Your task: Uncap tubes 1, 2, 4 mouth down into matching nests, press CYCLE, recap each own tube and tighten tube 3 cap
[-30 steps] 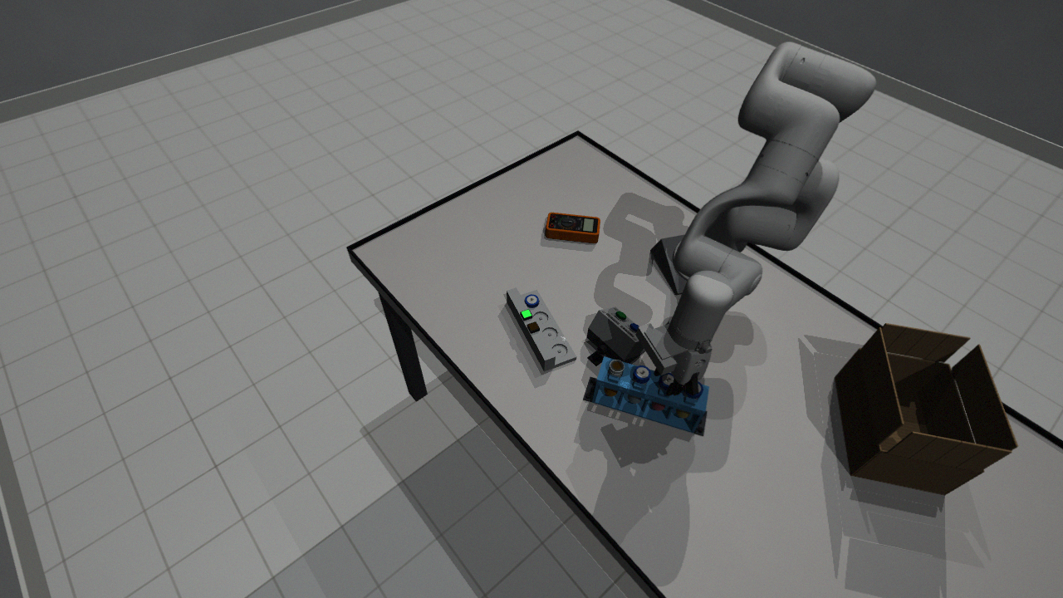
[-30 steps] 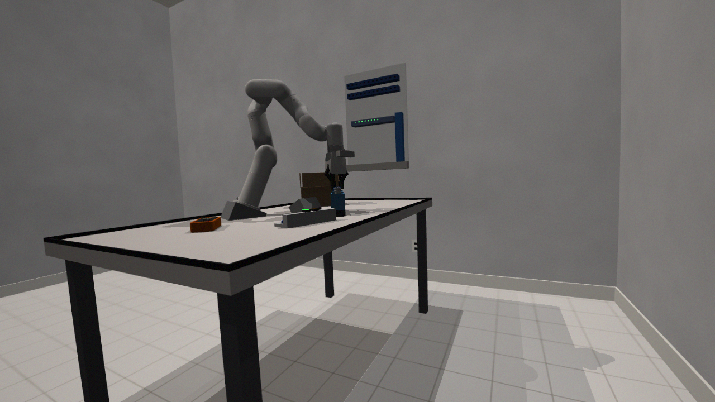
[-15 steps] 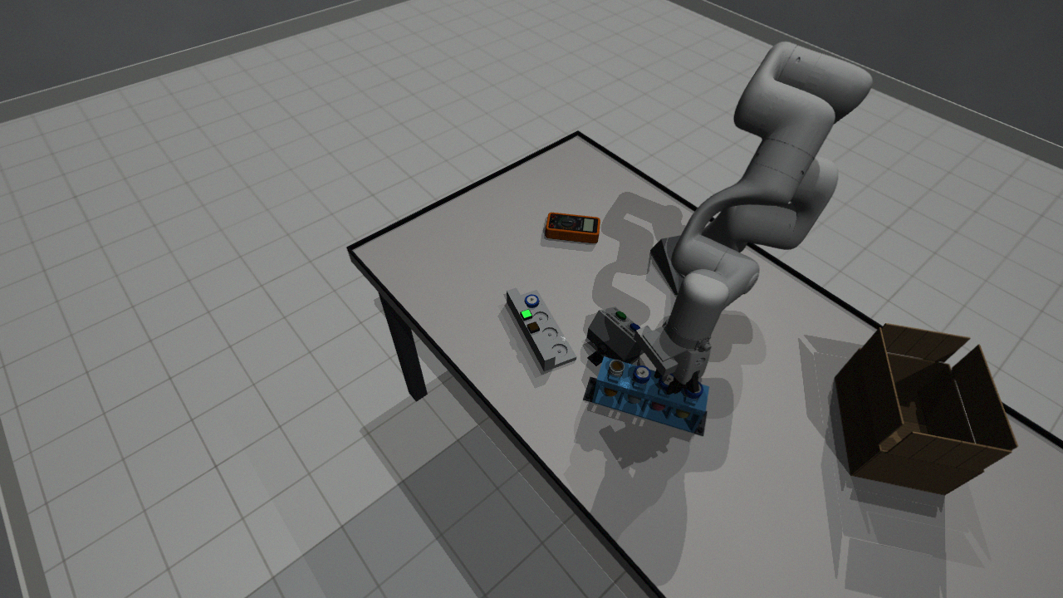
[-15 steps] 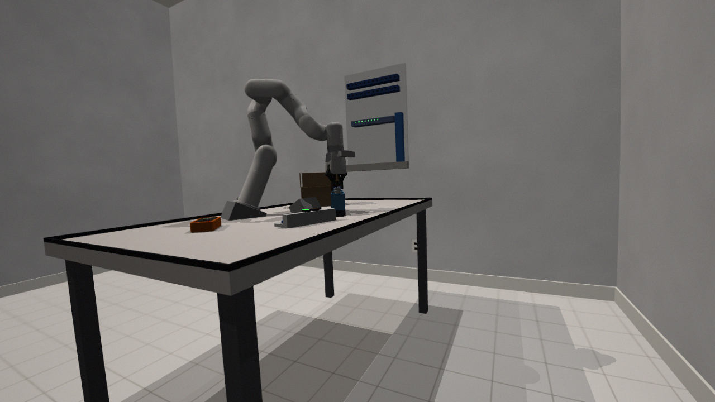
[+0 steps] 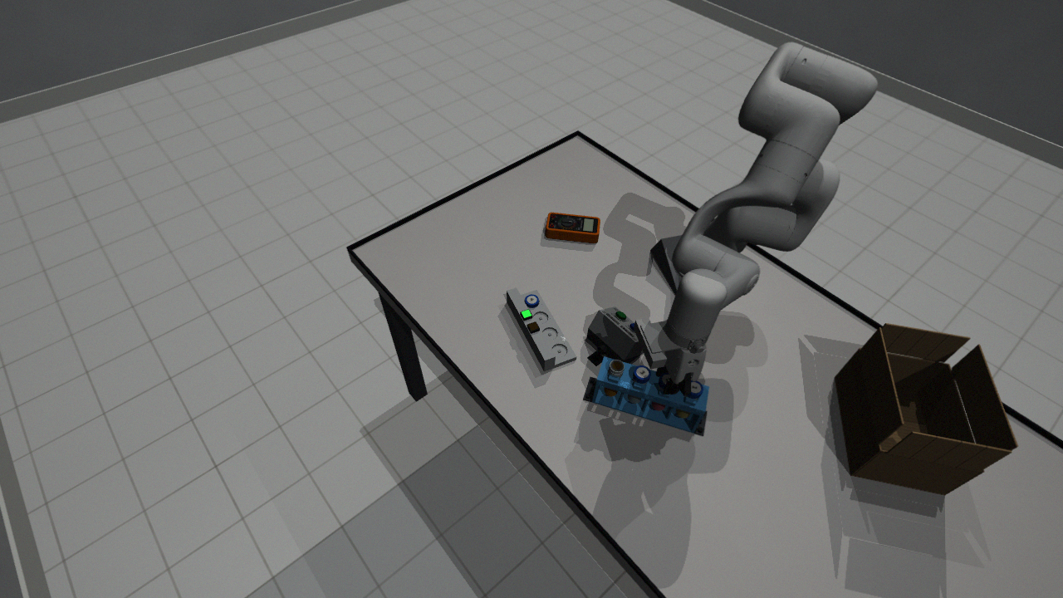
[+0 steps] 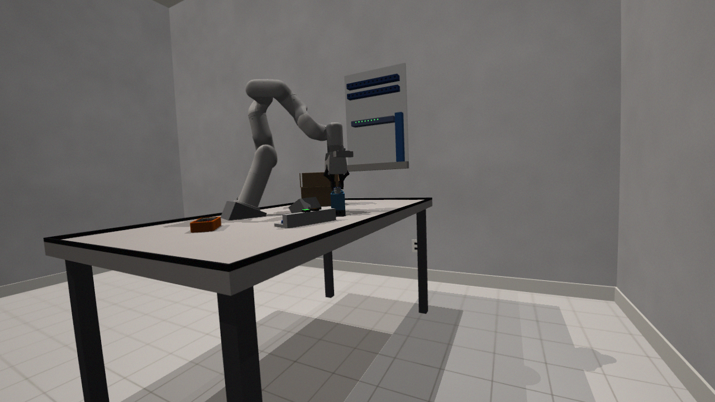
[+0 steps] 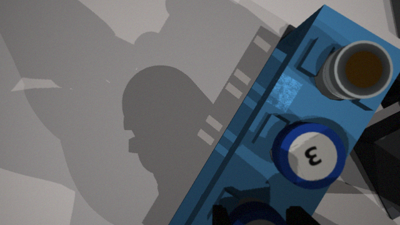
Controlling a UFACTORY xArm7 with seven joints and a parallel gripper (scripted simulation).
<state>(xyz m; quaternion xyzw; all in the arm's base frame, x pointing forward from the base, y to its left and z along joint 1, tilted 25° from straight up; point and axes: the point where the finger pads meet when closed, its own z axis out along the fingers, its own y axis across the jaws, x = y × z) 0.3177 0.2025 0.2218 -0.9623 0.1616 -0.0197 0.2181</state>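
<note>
Now: the cap 2 10 mm below my hand. Round my hand: cap 3: 30 mm ahead, 40 mm to the right, 10 mm below; then blue key: 50 mm behind, 170 mm to the right, 60 mm below; then cap 1: 40 mm behind, 40 mm to the left, 10 mm below.
</note>
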